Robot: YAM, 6 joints.
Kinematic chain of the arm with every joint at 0, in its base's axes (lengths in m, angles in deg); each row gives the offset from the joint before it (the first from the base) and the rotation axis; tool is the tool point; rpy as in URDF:
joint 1: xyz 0 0 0.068 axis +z
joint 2: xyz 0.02 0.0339 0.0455 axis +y
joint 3: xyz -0.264 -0.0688 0 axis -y
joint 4: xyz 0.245 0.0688 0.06 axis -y
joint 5: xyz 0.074 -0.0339 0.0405 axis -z
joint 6: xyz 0.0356 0 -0.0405 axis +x
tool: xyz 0 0 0 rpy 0 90 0
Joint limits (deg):
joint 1: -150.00..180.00
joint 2: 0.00..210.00
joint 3: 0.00..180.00
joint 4: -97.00..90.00
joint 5: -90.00..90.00
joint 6: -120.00..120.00
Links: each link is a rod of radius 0.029 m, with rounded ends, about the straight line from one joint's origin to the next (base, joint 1, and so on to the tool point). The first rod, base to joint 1, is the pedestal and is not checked.
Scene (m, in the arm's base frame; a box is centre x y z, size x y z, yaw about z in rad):
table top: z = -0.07
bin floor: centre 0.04 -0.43 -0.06 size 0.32 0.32 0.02 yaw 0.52
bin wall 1: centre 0.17 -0.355 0 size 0.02 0.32 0.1 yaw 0.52
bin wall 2: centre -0.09 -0.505 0 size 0.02 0.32 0.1 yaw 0.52
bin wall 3: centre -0.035 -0.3 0 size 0.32 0.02 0.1 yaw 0.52
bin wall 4: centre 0.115 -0.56 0 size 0.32 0.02 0.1 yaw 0.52
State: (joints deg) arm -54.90 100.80 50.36 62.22 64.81 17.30
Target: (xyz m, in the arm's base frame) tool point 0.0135 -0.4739 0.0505
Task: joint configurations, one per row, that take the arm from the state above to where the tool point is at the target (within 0.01 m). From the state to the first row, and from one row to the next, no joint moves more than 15 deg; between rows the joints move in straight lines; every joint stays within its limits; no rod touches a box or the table.
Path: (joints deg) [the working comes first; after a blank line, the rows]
Joints at the target: -84.72 143.20 76.14 55.32 57.90 17.30
Straight joint move there: clear.

1: -64.84 114.93 58.95 59.92 62.51 17.30
2: -74.78 129.07 67.55 57.62 60.20 17.30
3: -84.72 143.20 76.14 55.32 57.90 17.30

